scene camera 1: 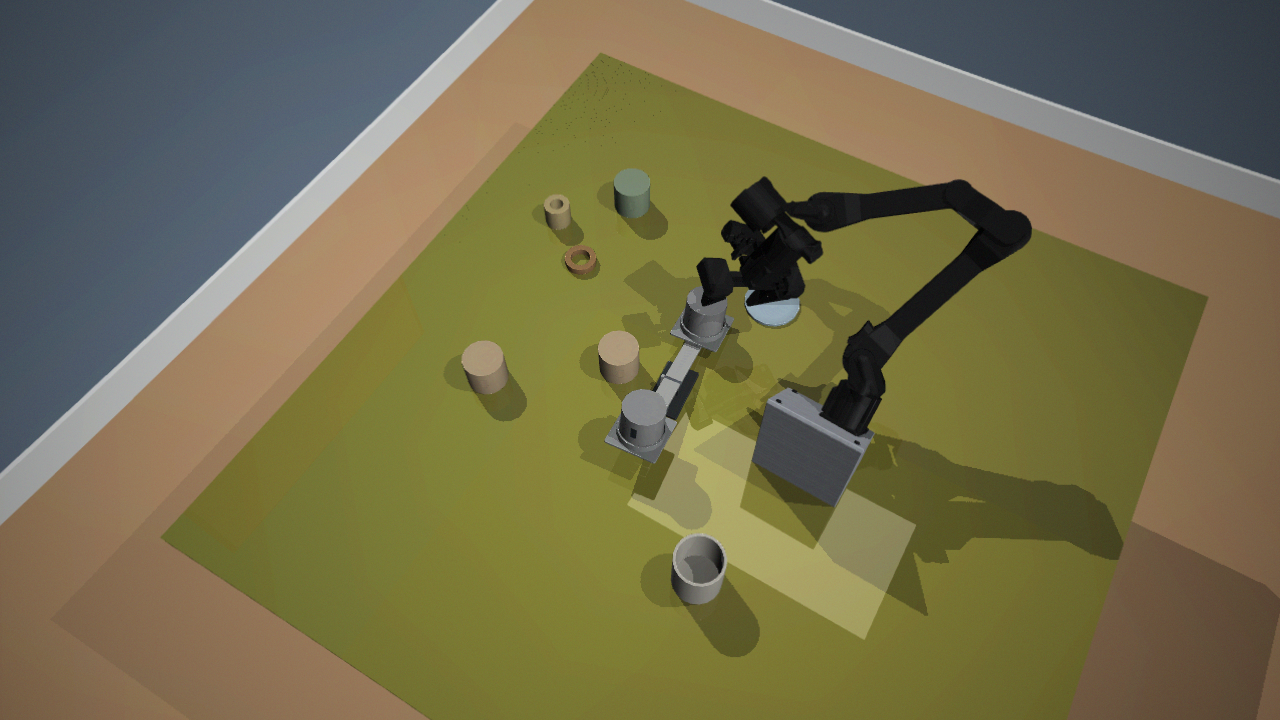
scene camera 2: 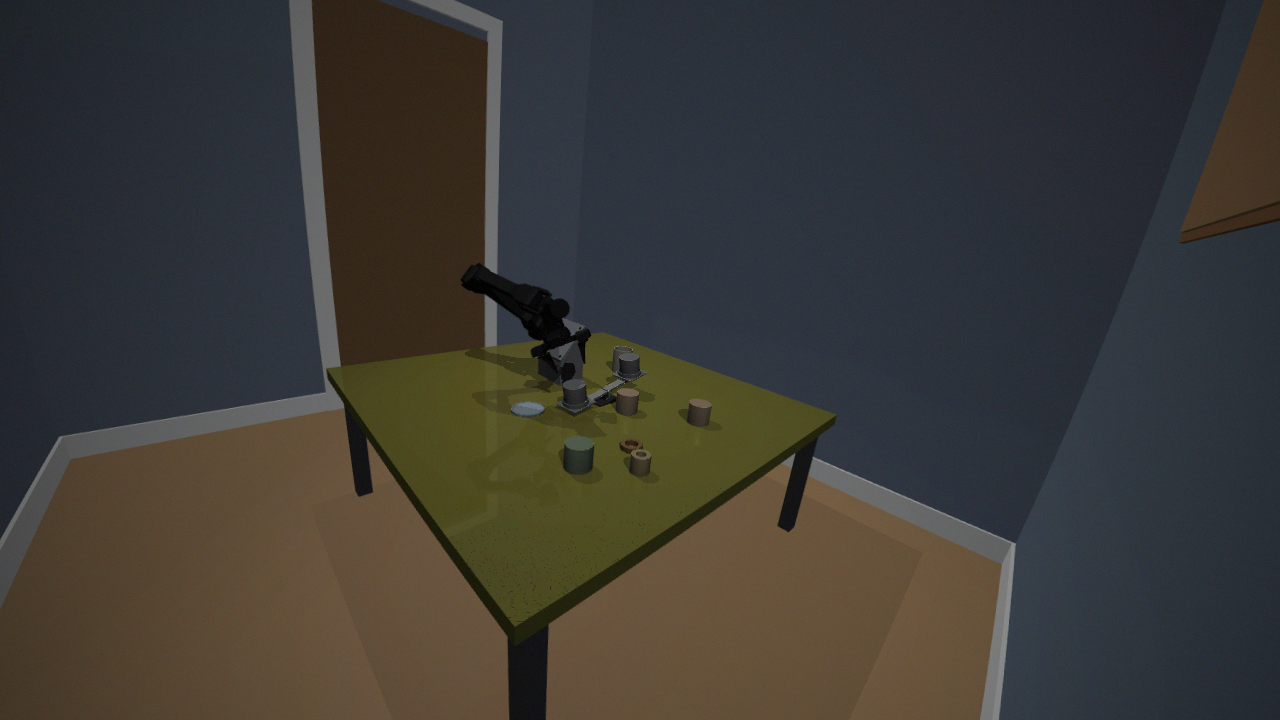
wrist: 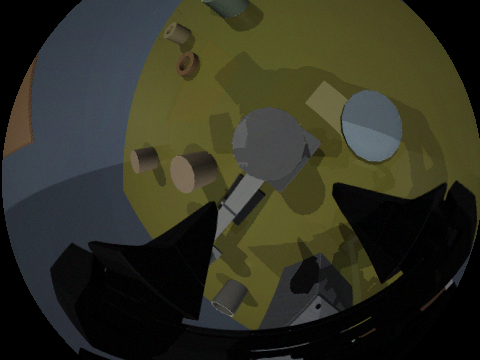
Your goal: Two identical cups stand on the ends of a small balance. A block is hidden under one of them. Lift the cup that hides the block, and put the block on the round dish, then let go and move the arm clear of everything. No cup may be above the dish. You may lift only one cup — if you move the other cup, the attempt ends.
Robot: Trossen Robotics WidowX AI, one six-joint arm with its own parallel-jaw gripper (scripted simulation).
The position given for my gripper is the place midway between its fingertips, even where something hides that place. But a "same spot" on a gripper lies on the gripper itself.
Labels:
my gripper: scene camera 1; scene camera 2; wrist 276,198
same spot on balance: (wrist: 247,187) = (scene camera 1: 685,358)
same spot on my gripper: (scene camera 1: 758,297) = (scene camera 2: 553,363)

